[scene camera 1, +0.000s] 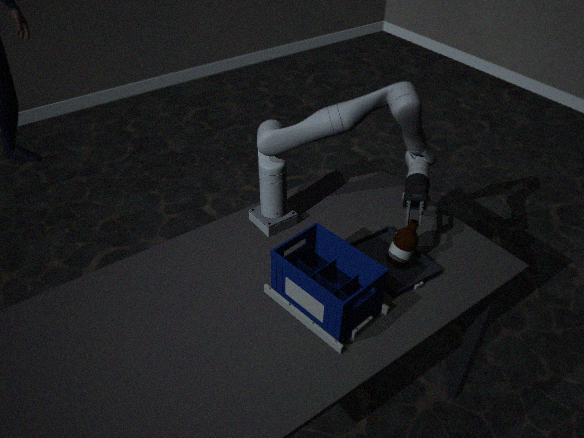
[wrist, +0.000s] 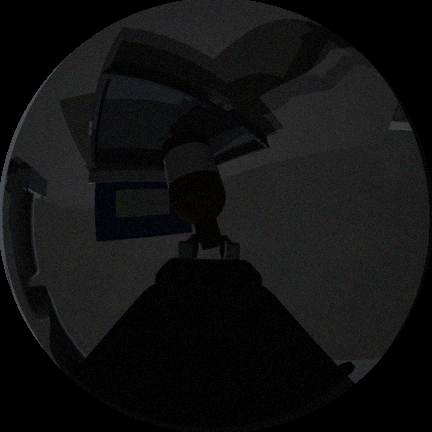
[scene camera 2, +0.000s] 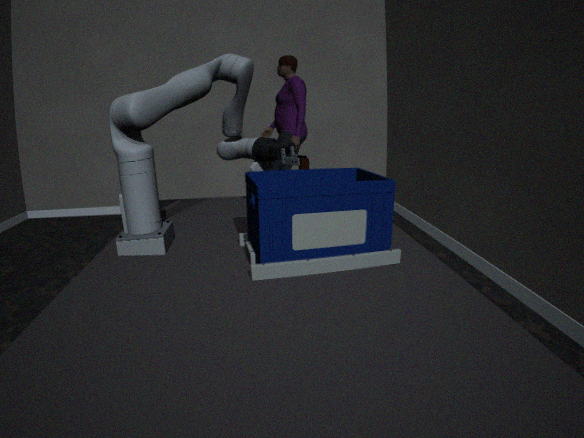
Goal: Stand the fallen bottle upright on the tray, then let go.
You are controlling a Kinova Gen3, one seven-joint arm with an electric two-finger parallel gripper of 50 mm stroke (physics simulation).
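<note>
The brown bottle with a white label is over the dark tray. It leans in scene camera 1, with its neck towards the upper right and its base low at the tray. I cannot tell whether the base touches the tray. My gripper is shut on the bottle's neck, with one finger on each side. In scene camera 2 the crate hides the tray and most of the bottle.
A blue crate with dividers stands close beside the tray, along white rails. The arm's base is on the table behind the crate. A person in purple stands beyond the table.
</note>
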